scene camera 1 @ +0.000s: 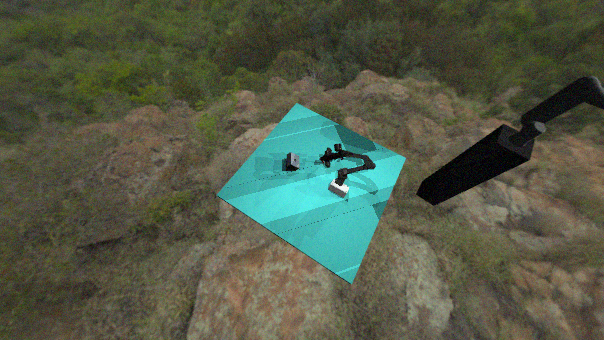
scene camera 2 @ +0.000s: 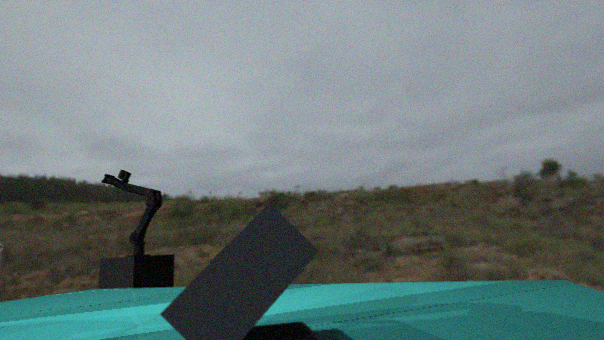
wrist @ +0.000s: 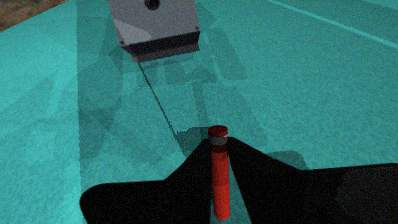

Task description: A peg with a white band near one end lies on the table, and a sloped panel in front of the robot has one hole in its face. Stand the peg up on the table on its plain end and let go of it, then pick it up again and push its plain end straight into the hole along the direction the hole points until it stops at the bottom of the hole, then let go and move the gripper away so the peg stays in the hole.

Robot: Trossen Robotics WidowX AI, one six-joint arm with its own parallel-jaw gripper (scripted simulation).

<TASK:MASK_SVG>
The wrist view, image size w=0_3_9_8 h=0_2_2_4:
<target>my gripper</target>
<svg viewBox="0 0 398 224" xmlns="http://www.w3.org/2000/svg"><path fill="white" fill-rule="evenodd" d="M210 140L208 138L203 139L190 156L165 180L102 183L88 189L81 194L79 199L86 222L88 224L210 224L212 188ZM228 137L230 164L252 224L398 224L398 163L301 170L273 159L234 137Z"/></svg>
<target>red peg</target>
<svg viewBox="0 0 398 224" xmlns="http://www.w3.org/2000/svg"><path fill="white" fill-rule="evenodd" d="M214 125L208 128L208 139L211 145L214 215L219 220L227 220L230 217L228 128L223 125Z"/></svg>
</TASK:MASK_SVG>
